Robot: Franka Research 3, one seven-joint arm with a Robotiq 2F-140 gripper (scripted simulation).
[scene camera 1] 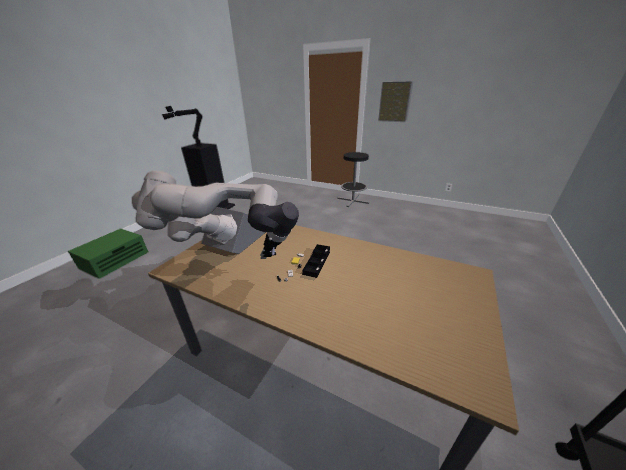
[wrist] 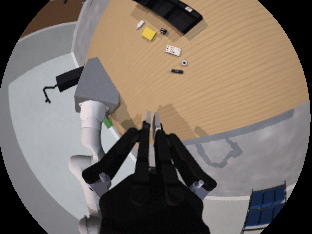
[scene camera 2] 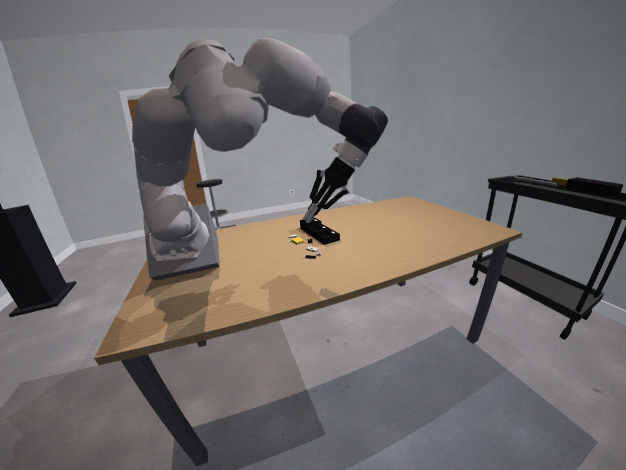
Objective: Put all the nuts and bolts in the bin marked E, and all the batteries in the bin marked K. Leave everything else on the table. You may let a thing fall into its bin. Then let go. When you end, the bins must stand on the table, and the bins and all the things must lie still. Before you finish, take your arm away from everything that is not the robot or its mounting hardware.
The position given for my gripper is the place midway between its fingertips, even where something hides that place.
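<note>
Looking through scene camera 2, I find my gripper (scene camera 2: 306,220). The wrist view shows me my gripper (wrist: 151,117) too.
</note>
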